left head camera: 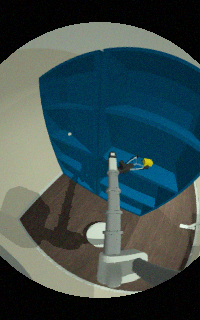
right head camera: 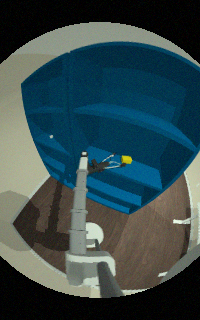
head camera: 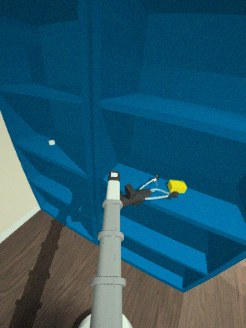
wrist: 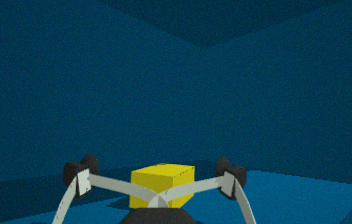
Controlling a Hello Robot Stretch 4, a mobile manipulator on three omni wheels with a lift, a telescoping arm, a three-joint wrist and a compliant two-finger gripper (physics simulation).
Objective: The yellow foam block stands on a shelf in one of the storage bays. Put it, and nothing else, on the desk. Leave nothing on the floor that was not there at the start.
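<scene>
The yellow foam block stands on a blue shelf in the right-hand bay. My gripper is open, its fingers spread wide. In the head views its fingertips are close to the block's near left side. In the wrist view the block shows between and beyond the fingertips, low in the picture, and the finger linkage and gripper body hide part of it. I cannot tell whether a fingertip touches it. The desk does not show clearly.
A small white object sits on a shelf in the left-hand bay. A blue upright divider separates the bays. Another shelf runs above the block's compartment, with more shelves below. My arm reaches over the wooden floor.
</scene>
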